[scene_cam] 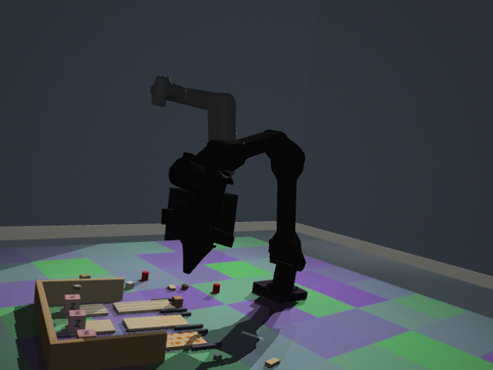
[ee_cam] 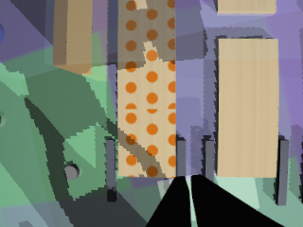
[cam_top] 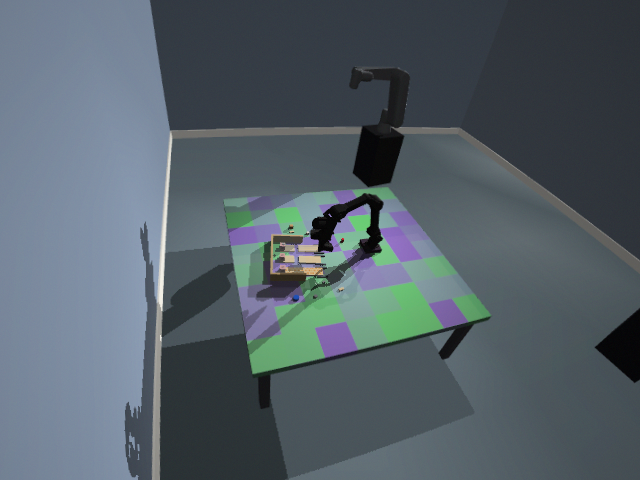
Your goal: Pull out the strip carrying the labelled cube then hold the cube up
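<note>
The dotted strip is 90 mm ahead of my gripper tip and 120 mm below it. Also, from my gripper tip: blue piece 200 mm ahead, 160 mm to the left, 120 mm below.
</note>
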